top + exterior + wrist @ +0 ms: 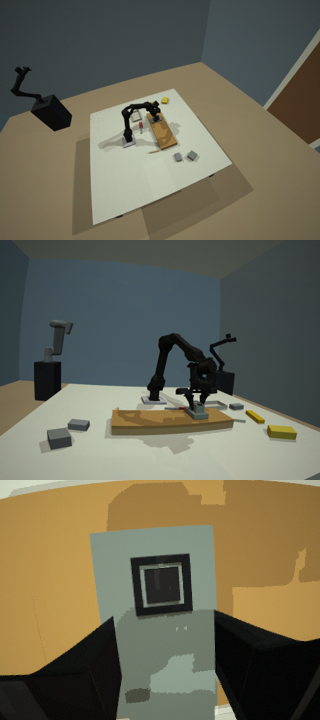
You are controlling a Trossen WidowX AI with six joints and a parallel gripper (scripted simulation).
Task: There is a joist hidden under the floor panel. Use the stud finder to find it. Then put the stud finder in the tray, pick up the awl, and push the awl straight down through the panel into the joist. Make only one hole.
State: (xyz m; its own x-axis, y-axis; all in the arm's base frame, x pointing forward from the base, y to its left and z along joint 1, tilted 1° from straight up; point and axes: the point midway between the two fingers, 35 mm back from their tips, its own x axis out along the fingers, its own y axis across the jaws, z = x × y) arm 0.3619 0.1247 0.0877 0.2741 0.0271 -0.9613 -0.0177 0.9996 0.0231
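My gripper tip is 22 cm past the grey tray, 19 cm to the right of it and 5 cm above it. The rest, counted from my gripper tip: yellow bar 1 cm ahead, 35 cm to the left, 6 cm below; red-handled tool 21 cm behind, 2 cm to the right, 6 cm below; stud finder 2 cm above.
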